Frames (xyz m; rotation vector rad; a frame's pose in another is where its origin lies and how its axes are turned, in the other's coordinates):
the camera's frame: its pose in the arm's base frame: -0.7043 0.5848 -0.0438 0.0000 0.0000 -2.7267
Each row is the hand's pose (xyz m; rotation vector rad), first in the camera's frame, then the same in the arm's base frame.
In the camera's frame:
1: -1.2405 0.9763 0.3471 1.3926 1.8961 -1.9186
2: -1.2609 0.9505 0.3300 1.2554 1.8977 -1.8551
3: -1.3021 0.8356 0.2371 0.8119 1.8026 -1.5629
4: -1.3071 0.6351 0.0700 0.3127 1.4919 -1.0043
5: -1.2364 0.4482 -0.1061 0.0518 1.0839 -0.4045
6: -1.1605 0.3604 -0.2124 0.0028 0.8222 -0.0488
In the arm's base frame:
1: 0.8245 0.1914 0.3033 -1.6292 0.7394 0.4202
2: 0.8328 0.2232 0.2862 -1.6659 0.6596 0.5345
3: 0.8242 0.3450 0.1933 -1.7531 0.3842 1.0111
4: 0.7479 0.5305 0.0262 -1.7537 -0.0015 1.8267
5: 0.6079 0.6730 -0.1499 -1.5757 -0.2538 2.6719
6: 0.5030 0.7228 -0.2562 1.1145 0.2306 -2.5681

